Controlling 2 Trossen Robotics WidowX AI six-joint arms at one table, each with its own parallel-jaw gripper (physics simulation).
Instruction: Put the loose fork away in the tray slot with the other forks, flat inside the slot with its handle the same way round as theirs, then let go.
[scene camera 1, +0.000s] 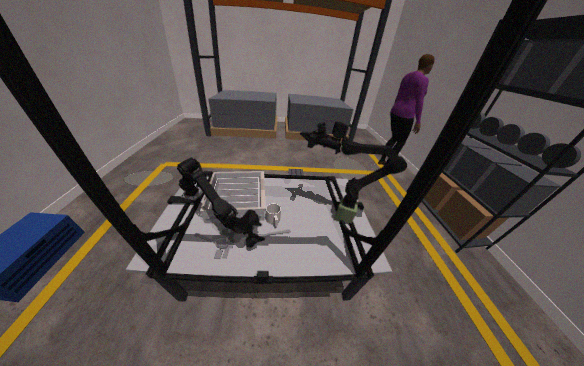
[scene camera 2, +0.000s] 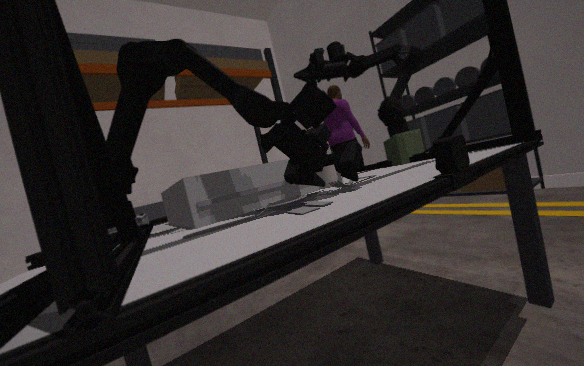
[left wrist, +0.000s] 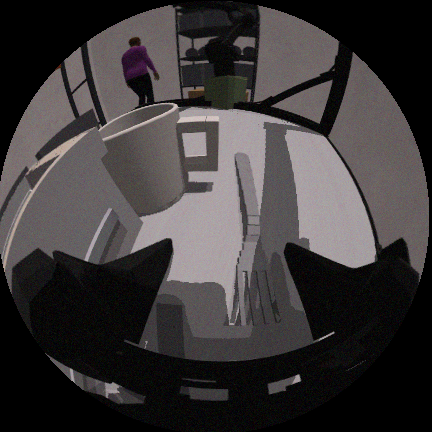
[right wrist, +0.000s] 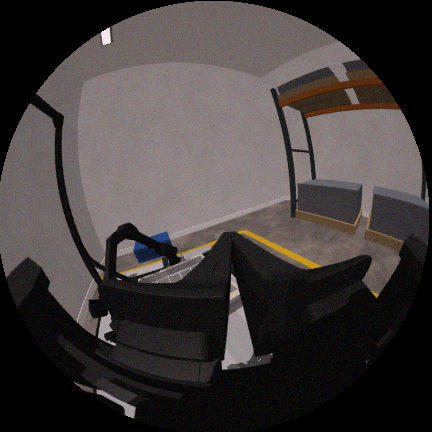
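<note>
The loose grey fork lies flat on the white table. In the left wrist view its handle points away from the wrist and its tines lie nearer, in shadow, below the gap between the fingers. My left gripper is open and empty, pointing down over the tine end. My right gripper is shut and empty, raised high away from the fork. The slotted tray stands beside the left arm. The forks in its slots cannot be made out.
A light mug stands between the tray and the fork's handle, its handle toward the fork's side in the left wrist view. A green block is at the right arm's base. Dark frame posts surround the table.
</note>
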